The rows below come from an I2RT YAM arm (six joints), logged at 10 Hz.
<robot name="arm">
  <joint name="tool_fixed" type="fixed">
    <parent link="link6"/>
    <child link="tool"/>
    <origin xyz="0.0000 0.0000 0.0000" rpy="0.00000 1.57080 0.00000"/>
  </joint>
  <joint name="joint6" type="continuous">
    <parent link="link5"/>
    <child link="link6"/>
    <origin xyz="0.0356 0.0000 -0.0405"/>
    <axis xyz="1 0 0"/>
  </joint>
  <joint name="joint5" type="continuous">
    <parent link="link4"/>
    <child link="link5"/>
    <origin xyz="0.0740 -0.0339 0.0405"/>
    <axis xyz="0 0 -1"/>
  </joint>
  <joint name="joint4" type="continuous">
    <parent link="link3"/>
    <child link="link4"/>
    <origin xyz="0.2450 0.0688 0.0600"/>
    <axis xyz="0 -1 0"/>
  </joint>
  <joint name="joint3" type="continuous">
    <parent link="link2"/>
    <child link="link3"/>
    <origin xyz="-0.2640 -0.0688 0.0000"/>
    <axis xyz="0 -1 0"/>
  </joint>
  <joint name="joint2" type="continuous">
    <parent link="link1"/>
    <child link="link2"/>
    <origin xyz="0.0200 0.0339 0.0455"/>
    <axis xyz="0 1 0"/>
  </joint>
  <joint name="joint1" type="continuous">
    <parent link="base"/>
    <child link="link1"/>
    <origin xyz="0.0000 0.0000 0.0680"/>
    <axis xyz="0 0 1"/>
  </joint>
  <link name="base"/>
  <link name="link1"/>
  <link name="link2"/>
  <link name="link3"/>
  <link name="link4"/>
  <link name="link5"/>
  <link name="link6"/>
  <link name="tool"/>
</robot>
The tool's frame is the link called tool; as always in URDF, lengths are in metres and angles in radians. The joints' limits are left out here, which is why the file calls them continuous.
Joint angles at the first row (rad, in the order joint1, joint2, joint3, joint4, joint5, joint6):
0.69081 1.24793 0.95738 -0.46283 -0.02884 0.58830
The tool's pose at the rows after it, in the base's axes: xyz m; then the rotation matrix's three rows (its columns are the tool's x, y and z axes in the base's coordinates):
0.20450, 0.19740, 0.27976; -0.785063, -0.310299, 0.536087; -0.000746, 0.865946, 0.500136; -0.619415, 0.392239, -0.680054
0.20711, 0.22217, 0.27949; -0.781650, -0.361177, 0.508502; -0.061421, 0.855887, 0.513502; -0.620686, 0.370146, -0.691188
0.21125, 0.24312, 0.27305; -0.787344, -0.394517, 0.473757; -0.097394, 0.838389, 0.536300; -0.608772, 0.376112, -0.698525
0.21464, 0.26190, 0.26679; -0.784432, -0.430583, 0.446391; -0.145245, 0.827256, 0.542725; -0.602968, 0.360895, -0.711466
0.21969, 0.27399, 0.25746; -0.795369, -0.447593, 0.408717; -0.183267, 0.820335, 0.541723; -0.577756, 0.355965, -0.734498
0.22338, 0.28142, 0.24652; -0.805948, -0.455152, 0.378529; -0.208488, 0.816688, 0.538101; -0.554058, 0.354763, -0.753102
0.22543, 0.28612, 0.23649; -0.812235, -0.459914, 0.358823; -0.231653, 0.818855, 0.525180; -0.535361, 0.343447, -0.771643
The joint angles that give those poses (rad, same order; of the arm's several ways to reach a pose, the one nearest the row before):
0.76945 1.31048 1.01356 -0.45100 0.01374 0.57725
0.82326 1.39165 1.08000 -0.45174 0.02382 0.56052
0.85613 1.46760 1.12223 -0.42798 0.00636 0.55963
0.88439 1.53850 1.16874 -0.42182 0.00134 0.54069
0.89277 1.59996 1.20288 -0.42810 -0.02149 0.52892
0.89584 1.64508 1.21479 -0.42343 -0.04072 0.52287
0.89899 1.67884 1.21951 -0.42338 -0.04604 0.51447

